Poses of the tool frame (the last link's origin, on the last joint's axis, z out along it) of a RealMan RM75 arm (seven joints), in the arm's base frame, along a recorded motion.
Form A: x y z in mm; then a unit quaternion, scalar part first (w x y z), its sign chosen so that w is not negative.
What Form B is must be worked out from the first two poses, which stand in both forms.
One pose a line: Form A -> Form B
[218 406 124 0.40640 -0.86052 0.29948 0.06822] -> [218 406 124 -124.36 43.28 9.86]
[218 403 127 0.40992 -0.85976 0.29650 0.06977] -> [218 403 127 -124.05 42.78 10.07]
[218 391 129 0.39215 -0.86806 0.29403 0.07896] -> [218 391 129 -126.28 42.77 11.49]
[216 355 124 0.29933 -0.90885 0.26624 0.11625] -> [216 355 124 -138.27 40.51 17.69]
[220 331 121 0.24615 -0.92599 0.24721 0.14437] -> [220 331 121 -144.74 38.64 22.57]
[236 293 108 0.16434 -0.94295 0.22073 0.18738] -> [236 293 108 -153.99 36.05 30.60]
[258 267 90 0.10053 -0.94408 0.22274 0.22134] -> [258 267 90 -159.85 37.71 37.48]
